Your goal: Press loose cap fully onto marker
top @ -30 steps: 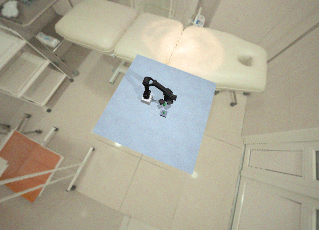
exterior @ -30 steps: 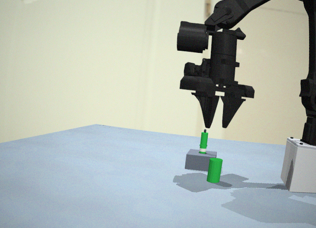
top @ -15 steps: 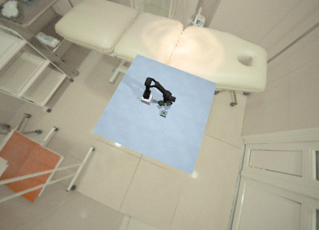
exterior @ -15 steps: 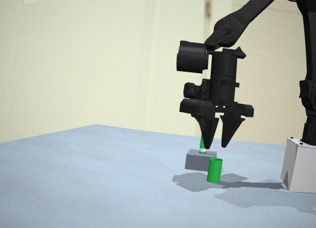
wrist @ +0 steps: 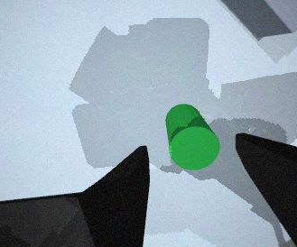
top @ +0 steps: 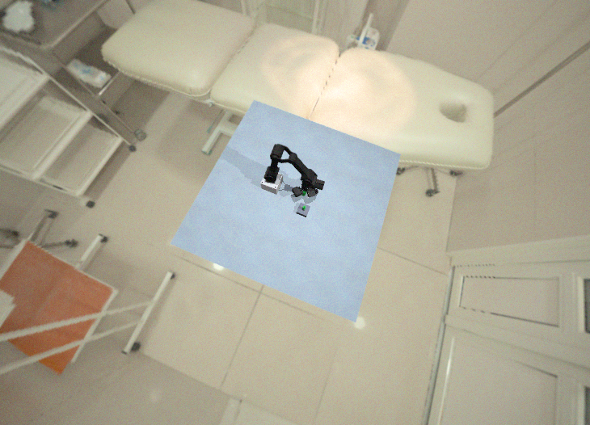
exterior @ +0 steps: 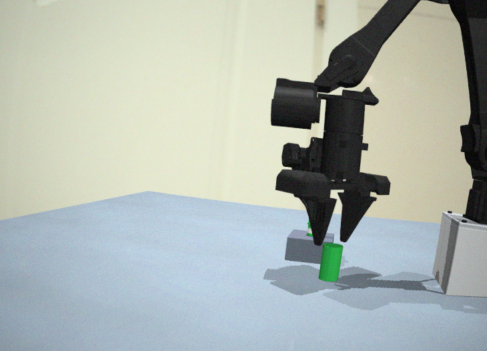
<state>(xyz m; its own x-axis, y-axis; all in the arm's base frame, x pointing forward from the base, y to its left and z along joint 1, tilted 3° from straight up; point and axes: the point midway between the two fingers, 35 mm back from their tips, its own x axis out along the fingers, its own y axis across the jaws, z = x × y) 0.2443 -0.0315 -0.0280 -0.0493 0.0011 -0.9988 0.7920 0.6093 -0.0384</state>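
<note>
The green cap lies 3 cm below my gripper tip. Round my gripper tip: grey holder block 1 cm ahead, 12 cm to the right, 3 cm below.
</note>
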